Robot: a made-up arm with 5 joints. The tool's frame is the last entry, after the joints.
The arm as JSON. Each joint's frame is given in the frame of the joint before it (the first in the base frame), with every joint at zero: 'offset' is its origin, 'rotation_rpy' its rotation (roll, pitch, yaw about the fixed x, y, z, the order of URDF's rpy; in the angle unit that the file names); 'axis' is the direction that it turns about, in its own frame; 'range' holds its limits. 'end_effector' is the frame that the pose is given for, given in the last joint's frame.
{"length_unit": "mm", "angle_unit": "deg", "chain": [
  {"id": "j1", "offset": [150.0, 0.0, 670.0], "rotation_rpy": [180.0, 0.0, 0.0], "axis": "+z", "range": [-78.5, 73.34]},
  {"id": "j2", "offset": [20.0, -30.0, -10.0], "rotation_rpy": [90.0, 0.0, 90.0], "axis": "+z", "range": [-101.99, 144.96]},
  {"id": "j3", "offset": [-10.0, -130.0, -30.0], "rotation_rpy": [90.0, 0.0, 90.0], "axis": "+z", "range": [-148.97, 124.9]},
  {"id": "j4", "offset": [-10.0, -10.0, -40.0], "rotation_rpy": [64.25, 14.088, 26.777], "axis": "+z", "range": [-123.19, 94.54]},
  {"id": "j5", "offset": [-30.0, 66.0, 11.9], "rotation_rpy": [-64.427, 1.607, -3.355], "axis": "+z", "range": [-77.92, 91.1]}
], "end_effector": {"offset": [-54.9, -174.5, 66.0], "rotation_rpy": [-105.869, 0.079, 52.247]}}
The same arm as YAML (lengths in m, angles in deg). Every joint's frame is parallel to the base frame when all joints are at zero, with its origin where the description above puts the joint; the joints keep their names.
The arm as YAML. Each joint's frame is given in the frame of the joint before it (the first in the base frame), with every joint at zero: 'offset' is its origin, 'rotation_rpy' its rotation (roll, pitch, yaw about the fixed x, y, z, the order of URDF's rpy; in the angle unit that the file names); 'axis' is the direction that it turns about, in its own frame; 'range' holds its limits. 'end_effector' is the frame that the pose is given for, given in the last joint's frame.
length_unit: m
angle_unit: deg
chain:
  - id: j1
    offset: [0.15, 0.0, 0.67]
    rotation_rpy: [0.0, 0.0, 0.0]
    axis: "-z"
    range: [-78.5, 73.34]
  - id: j2
    offset: [0.02, 0.03, 0.01]
    rotation_rpy: [0.0, 0.0, 0.0]
    axis: "+x"
    range: [-101.99, 144.96]
  - id: j3
    offset: [-0.03, 0.01, 0.13]
    rotation_rpy: [0.0, 0.0, 0.0]
    axis: "-y"
    range: [-148.97, 124.9]
  - id: j4
    offset: [-0.01, 0.04, 0.01]
    rotation_rpy: [0.0, 0.0, 0.0]
    axis: [-0.756473, -0.421385, -0.500182]
    range: [-123.19, 94.54]
  - id: j5
    offset: [0.01, -0.07, 0.02]
    rotation_rpy: [0.0, 0.0, 0.0]
    axis: [0.139798, -0.952089, -0.271997]
    range: [-77.92, 91.1]
end_effector:
  offset: [-0.1701, -0.08, -0.05]
  rotation_rpy: [0.15, 9.41, 11.12]

